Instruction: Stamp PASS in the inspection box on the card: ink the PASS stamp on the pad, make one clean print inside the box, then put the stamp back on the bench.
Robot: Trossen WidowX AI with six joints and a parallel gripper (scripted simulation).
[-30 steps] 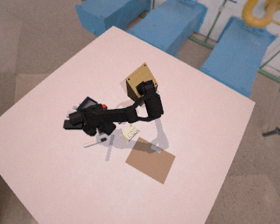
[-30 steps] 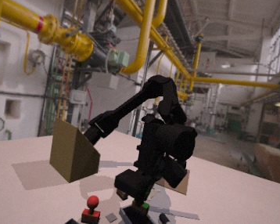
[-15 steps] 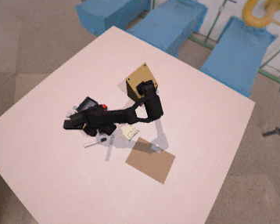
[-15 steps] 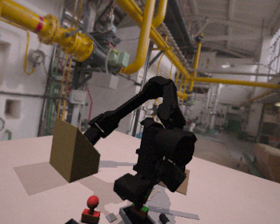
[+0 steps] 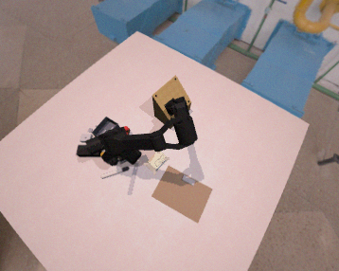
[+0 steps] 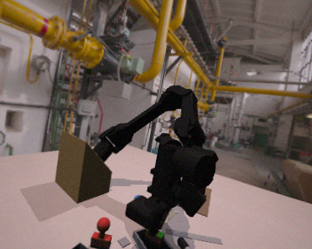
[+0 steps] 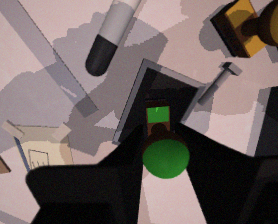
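My gripper tip is right at the green-knobbed stamp. The rest, counted from my gripper tip: marker (80 mm ahead, 40 mm to the left, 30 mm below); ink pad (30 mm below); orange stamp (80 mm ahead, 60 mm to the right, 20 mm below).
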